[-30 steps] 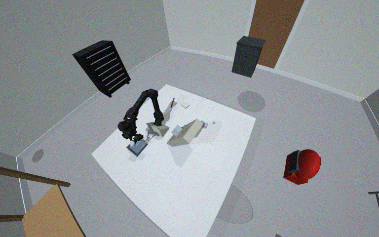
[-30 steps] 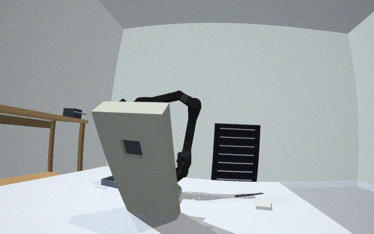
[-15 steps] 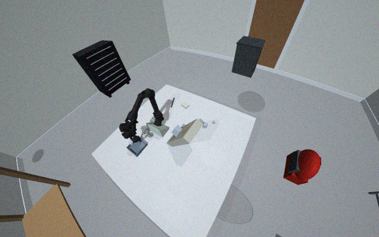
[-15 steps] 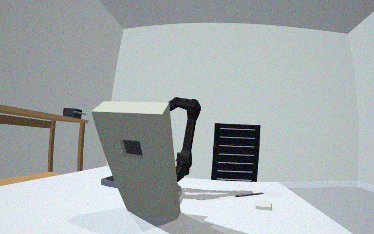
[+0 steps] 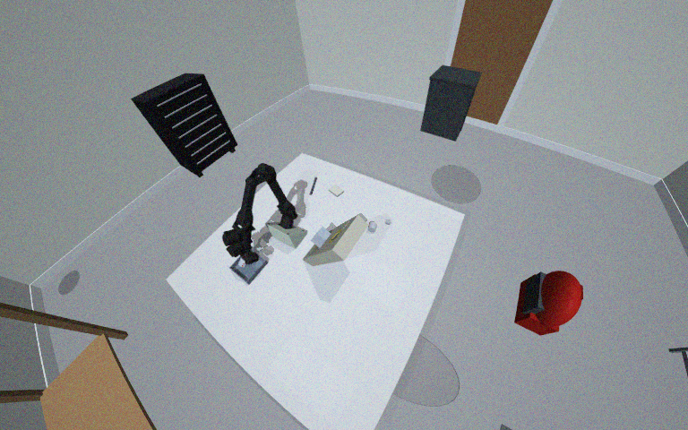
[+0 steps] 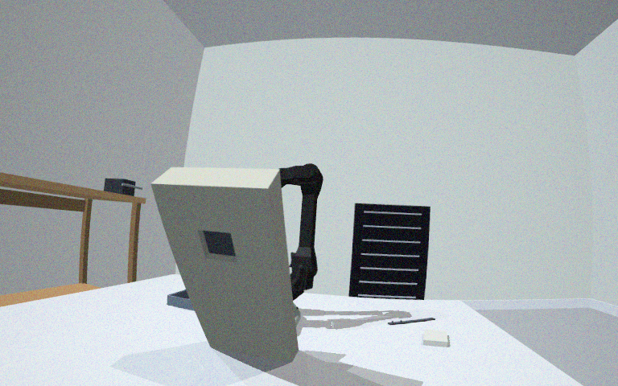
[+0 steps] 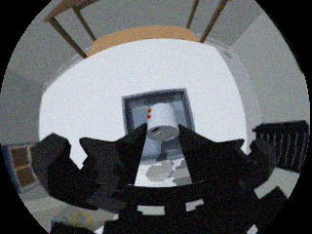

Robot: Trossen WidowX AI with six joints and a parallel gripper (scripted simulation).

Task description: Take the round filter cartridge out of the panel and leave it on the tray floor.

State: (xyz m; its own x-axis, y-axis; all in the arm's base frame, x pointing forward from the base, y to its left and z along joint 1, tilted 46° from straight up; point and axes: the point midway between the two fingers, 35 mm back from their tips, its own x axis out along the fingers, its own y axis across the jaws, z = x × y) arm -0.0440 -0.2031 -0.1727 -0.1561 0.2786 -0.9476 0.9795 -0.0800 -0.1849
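Right now my gripper tip is right at the round filter cartridge. From my gripper tip the other things lie so: grey tray: 60 mm below; then small pale block: 700 mm to the left, 100 mm ahead, 60 mm below.
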